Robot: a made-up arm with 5 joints.
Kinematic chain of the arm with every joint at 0, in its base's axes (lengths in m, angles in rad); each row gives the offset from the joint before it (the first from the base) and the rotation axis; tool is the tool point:
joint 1: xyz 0 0 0.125 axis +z
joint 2: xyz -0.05 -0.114 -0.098 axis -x
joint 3: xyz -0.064 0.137 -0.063 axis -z
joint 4: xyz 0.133 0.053 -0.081 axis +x
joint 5: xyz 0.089 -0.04 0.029 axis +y
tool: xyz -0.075 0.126 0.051
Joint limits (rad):
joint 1: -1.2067..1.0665
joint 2: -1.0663..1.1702
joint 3: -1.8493..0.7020
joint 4: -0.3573..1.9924
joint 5: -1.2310..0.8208
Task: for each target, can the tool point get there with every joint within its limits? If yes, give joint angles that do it. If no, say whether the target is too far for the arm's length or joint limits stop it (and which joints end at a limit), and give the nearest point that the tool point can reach.
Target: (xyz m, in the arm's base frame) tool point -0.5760 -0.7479 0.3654
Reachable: no: too far | nearest point -0.2348 -0.2582 0.2496 | short by 0.608 m
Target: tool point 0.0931 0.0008 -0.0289
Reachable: yes | joints -0.7516 0.2685 0.0801 0.5945 0.4533
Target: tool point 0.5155 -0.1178 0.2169
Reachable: no: joint limits stop it (at a limit: joint 1, joint 4, joint 5) | nearest point 0.2212 0.0081 0.1380 | short by 0.330 m
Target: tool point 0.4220 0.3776 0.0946
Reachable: no: joint limits stop it (at a limit: joint 1, joint 4, joint 5) | nearest point 0.2168 0.2552 0.0699 | short by 0.240 m
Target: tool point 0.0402 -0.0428 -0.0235
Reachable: yes | joints -0.7789 0.3331 0.3368 0.7763 0.3341
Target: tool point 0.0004 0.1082 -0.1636
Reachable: yes | joints -0.6415 0.5336 -1.3573 1.6255 -0.1449
